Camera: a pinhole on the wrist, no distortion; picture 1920 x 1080 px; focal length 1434.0 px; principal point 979.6 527.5 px. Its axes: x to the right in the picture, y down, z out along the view. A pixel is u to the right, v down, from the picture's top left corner.
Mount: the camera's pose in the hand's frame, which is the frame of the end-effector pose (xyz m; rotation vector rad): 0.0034 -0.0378 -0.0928 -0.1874 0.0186 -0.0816
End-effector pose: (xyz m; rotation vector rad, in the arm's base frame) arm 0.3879 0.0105 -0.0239 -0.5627 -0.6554 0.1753
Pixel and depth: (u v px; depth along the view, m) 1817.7 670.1 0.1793
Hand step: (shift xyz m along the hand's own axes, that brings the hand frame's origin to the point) 0.1139 0.0042 0.0789
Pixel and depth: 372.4 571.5 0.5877
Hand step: -0.2278 0.1094 0.4838
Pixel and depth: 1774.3 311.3 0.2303
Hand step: 0.1338 -0.0397 0.1385
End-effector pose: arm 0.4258 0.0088 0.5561 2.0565 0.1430 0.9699
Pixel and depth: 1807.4 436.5 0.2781
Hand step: 0.1692 -0.0168 0.1819
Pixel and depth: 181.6 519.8 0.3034
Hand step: -0.1571 0.0308 0.2074
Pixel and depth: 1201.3 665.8 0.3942
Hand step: 0.0774 0.0674 0.2867
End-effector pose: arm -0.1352 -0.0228 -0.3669 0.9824 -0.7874 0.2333
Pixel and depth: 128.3 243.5 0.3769
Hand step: -0.2157 -0.0225 0.2938
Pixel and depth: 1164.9 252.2 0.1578
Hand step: 0.0254 -0.0399 0.0677
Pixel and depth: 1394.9 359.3 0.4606
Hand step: 0.1441 -0.0164 0.3683
